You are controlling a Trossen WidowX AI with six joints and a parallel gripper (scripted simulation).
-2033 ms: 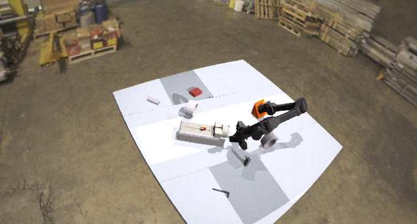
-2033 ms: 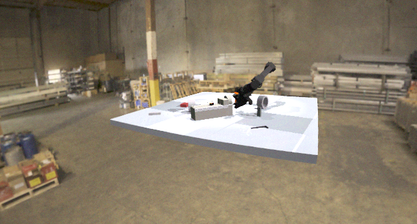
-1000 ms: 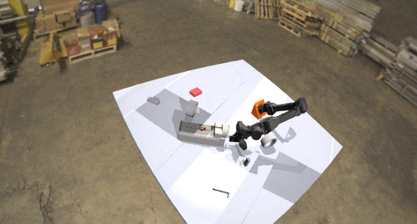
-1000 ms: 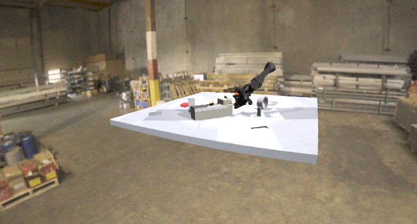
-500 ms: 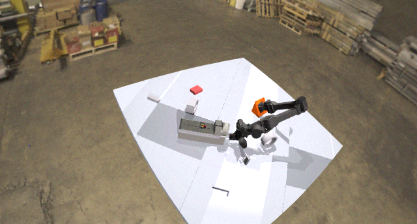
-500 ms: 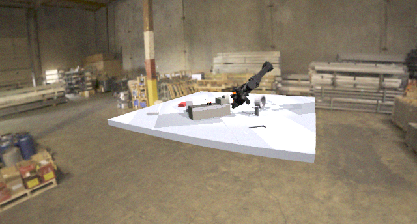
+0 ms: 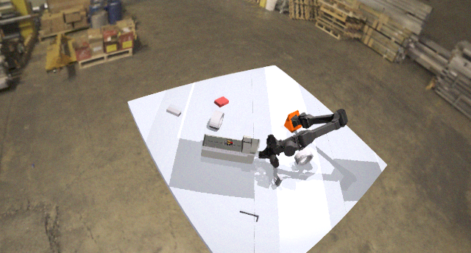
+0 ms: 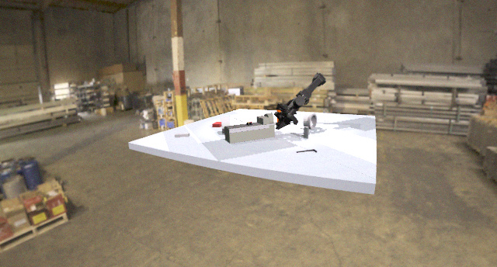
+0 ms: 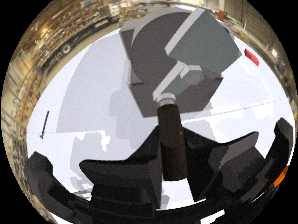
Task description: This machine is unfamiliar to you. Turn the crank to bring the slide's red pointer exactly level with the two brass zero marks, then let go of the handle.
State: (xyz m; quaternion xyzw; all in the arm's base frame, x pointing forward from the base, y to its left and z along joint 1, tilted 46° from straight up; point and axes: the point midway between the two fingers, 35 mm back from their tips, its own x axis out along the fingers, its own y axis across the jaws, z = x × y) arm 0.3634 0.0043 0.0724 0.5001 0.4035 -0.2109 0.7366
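Now: gripper tip 3 cm below the dark crank handle, 1 cm to the right of it and 1 cm past it. Round my gripper tip: hex key (26 cm ahead, 22 cm to the left, 3 cm below); red pointer (12 cm to the right, 9 cm ahead, 5 cm above); small clip (16 cm to the left, 3 cm ahead).
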